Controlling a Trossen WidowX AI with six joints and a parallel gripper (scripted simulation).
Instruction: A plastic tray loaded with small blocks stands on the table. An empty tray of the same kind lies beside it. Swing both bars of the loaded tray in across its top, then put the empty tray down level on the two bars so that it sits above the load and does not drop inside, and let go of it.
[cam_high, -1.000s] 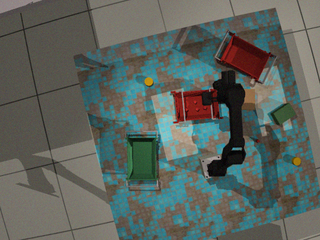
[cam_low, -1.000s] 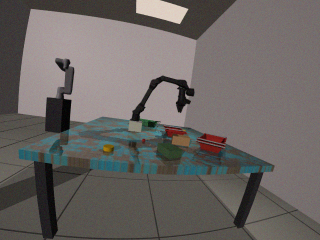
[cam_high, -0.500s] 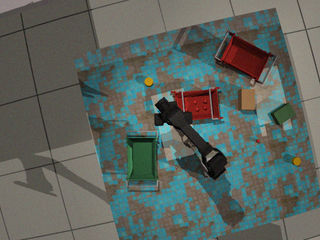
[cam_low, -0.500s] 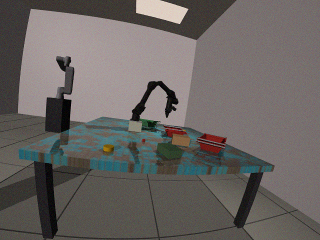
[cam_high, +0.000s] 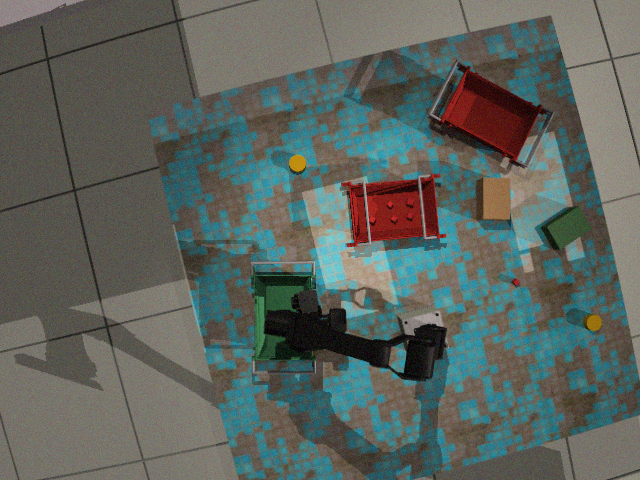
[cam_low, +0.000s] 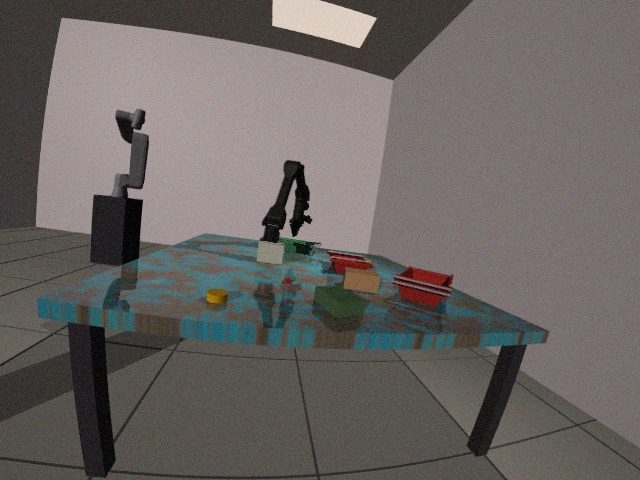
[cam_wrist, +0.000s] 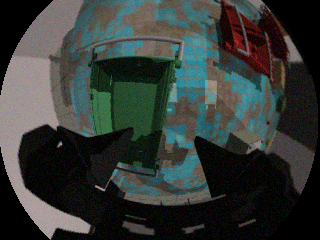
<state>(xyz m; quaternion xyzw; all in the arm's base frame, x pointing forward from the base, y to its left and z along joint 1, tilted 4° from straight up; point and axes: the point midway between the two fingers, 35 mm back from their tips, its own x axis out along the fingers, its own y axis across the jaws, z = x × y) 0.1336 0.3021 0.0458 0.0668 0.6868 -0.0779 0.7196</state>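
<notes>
The green tray is 10 mm ahead of my gripper tip, 80 mm to the left of it and 50 mm below it. Round my gripper tip: tan box 200 mm ahead, 600 mm to the right, 60 mm below; small red cube 60 mm behind, 620 mm to the right, 90 mm below; green block 60 mm ahead, 810 mm to the right, 70 mm below.
</notes>
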